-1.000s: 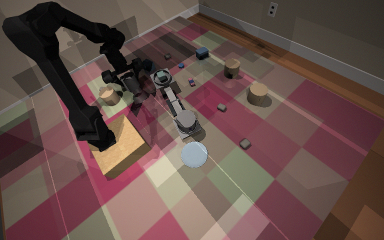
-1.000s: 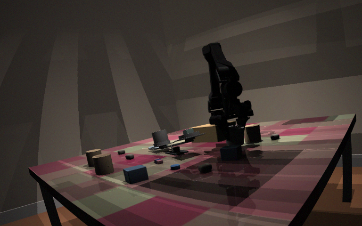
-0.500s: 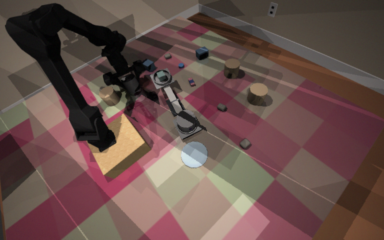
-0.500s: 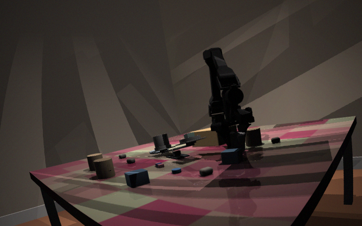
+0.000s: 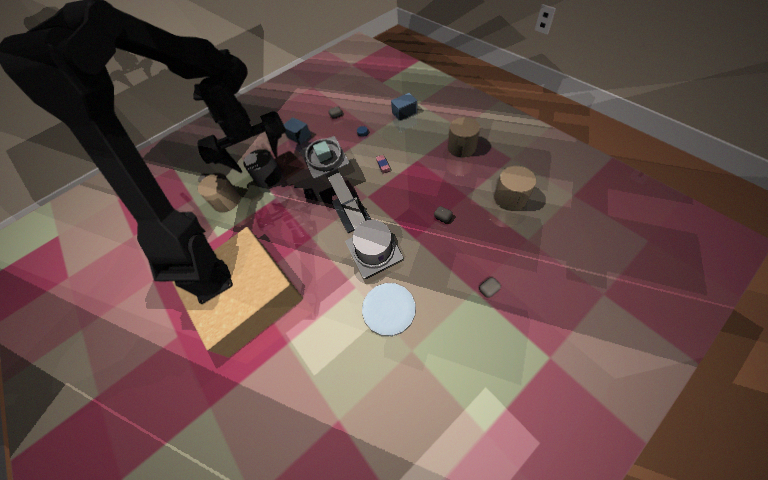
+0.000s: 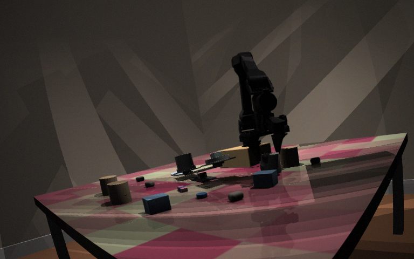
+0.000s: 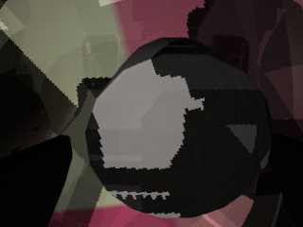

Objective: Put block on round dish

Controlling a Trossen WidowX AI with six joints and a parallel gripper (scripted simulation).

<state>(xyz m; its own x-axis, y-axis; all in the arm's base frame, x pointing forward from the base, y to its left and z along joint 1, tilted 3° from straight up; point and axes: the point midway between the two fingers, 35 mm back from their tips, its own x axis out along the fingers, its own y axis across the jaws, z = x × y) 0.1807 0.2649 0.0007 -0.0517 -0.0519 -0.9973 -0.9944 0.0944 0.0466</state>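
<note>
Right now my gripper tip is 7 cm short of the round dish, 47 cm to the left of it and 5 cm above it. Round my gripper tip: blue disc: 28 cm ahead, 1 cm to the right, 5 cm below; then red-blue piece: 26 cm ahead, 15 cm to the right, 5 cm below.
</note>
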